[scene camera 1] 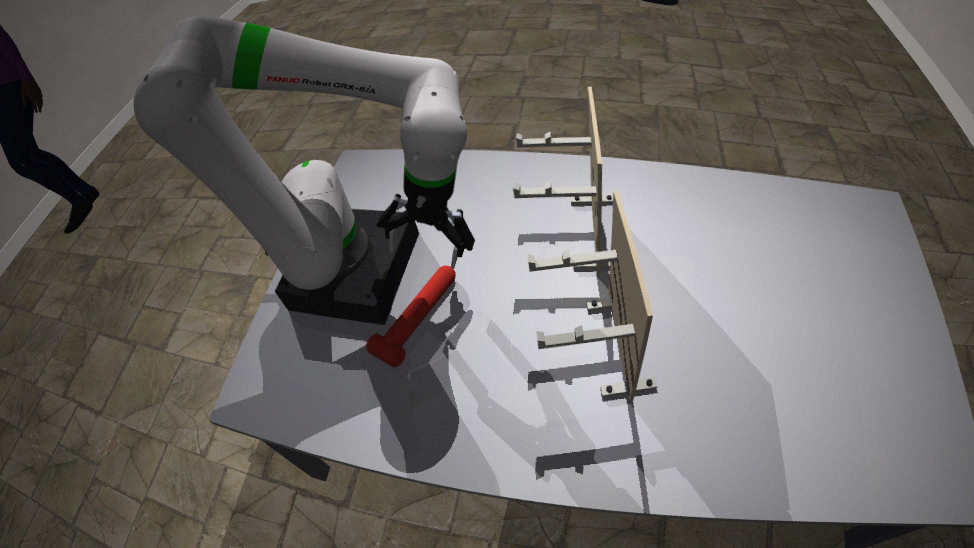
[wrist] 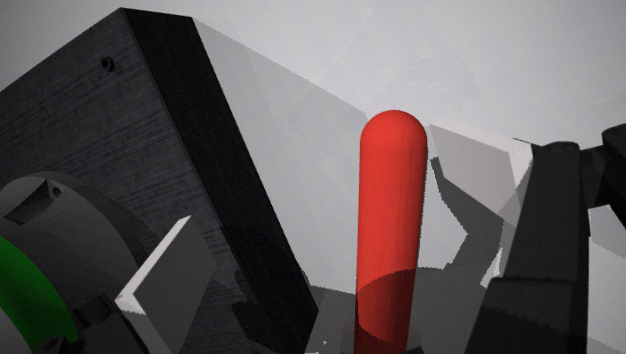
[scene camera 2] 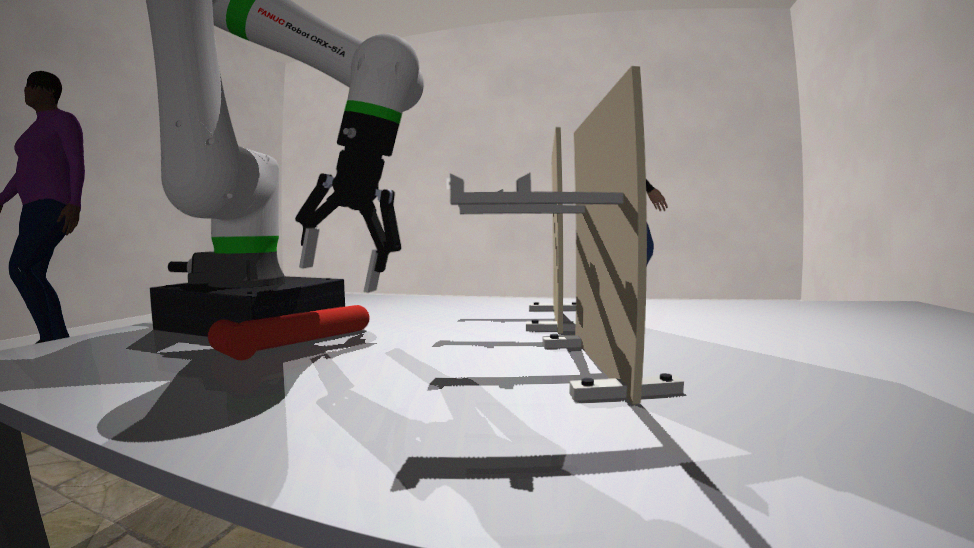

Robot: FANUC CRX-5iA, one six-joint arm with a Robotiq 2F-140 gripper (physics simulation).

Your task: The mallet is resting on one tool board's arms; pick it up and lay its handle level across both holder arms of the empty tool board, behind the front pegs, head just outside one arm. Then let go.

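Frame: origin at the arm's base, x back, y right, z up, level; metres.
Seen in the pictures: gripper, fingertip midpoint: (scene camera 1: 423,254) (wrist: 317,196) (scene camera 2: 336,278); arm's base at its link origin: (wrist: 75,259) (scene camera 2: 246,283).
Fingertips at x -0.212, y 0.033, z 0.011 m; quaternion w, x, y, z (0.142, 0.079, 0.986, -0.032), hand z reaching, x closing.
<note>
Pixels of each thing's top centre, then the offset from my fingertips to it. "pt": a spot on its surface instead. Level surfaces: height alone.
- red mallet at its top centre: (wrist: 382,306) (scene camera 2: 298,312) (scene camera 1: 413,305) dx +0.018, dy +0.103, dz -0.041 m
- far tool board at a spot on its surface: (scene camera 2: 557,163) pt dx -0.368, dy +0.006, dz +0.178 m
- table at its surface level: dz -0.087 m
The red mallet (scene camera 1: 423,299) (scene camera 2: 292,331) (wrist: 390,200) lies on the table beside the robot's black base, its head toward the near side and its handle end toward the tool boards. It is not on any holder arms. My gripper (scene camera 1: 421,248) (scene camera 2: 339,278) (wrist: 317,196) is open and empty, above the table near the handle end. In the wrist view the handle runs between the fingers, closer to the right one. The near tool board (scene camera 1: 632,286) (scene camera 2: 611,184) and the far tool board (scene camera 1: 594,146) (scene camera 2: 557,163) stand upright; nothing rests on their pegged arms.
The robot's black base (scene camera 1: 340,308) (scene camera 2: 204,310) (wrist: 200,125) stands close to the mallet. The near board's holder arms (scene camera 1: 599,334) (scene camera 2: 544,197) and the far board's arms (scene camera 1: 565,191) stick out toward the robot, above the table (scene camera 1: 817,306) (scene camera 2: 783,436).
</note>
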